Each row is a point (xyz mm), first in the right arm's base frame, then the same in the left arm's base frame.
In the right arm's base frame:
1: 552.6 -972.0 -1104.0
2: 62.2 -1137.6 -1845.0
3: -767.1 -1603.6 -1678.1
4: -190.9 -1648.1 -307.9
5: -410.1 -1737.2 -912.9
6: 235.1 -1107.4 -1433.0
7: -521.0 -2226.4 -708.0
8: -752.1 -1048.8 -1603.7
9: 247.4 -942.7 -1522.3
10: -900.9 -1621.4 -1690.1
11: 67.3 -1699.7 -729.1
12: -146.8 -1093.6 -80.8
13: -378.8 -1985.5 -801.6
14: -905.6 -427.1 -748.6
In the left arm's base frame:
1: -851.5 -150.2 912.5
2: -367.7 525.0 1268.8
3: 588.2 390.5 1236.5
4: 145.6 -934.3 726.2
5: 358.0 -410.6 1046.5
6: -519.9 147.4 1082.2
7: 683.4 -784.0 1266.2
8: 330.0 587.7 780.4
9: -607.8 297.0 1010.4
10: 715.3 428.6 1209.1
11: -78.4 -676.9 1087.2
12: -132.6 -873.0 197.2
13: 445.2 -630.2 1185.1
14: 222.6 209.4 -212.9

